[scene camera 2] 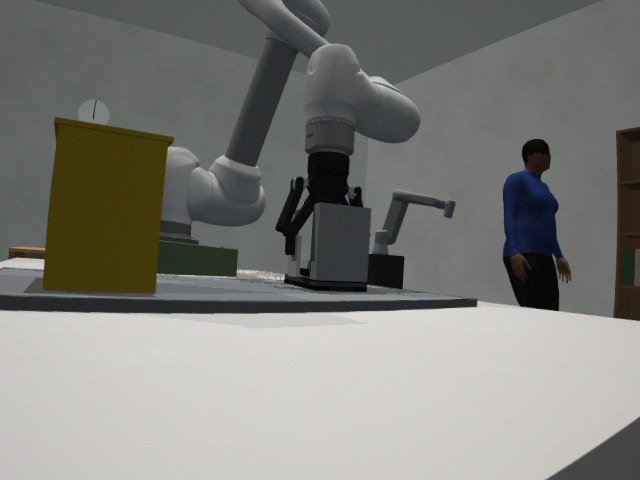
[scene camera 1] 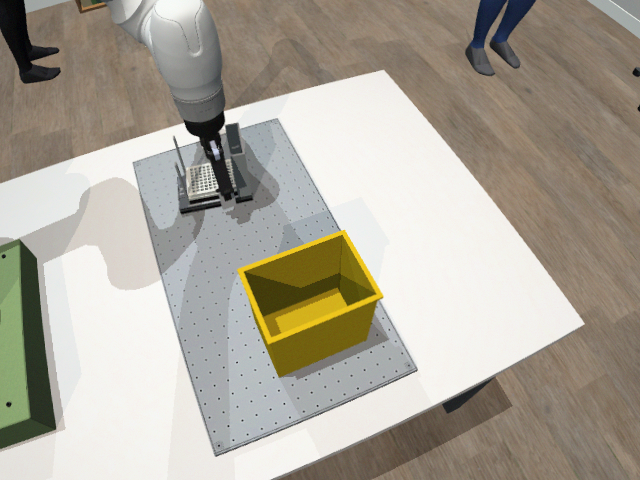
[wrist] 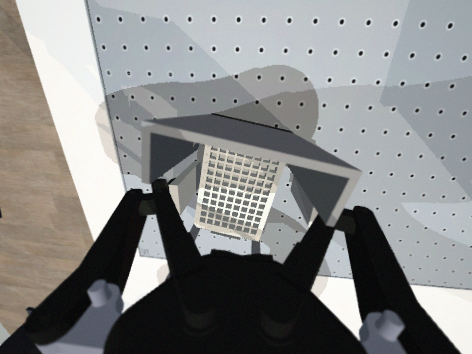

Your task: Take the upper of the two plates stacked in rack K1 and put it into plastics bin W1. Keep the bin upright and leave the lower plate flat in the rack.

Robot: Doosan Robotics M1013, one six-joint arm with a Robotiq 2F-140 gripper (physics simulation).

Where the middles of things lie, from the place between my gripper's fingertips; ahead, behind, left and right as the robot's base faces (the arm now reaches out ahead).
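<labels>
Yellow plastics bin W1 (scene camera 2: 103, 228): 37 cm to the right of my hand, 9 cm ahead of it, 7 cm above it. Relative to the white gridded plate (scene camera 1: 201, 182), my gripper is now 1 cm past it, 1 cm to the right of it and 2 cm below it.
</labels>
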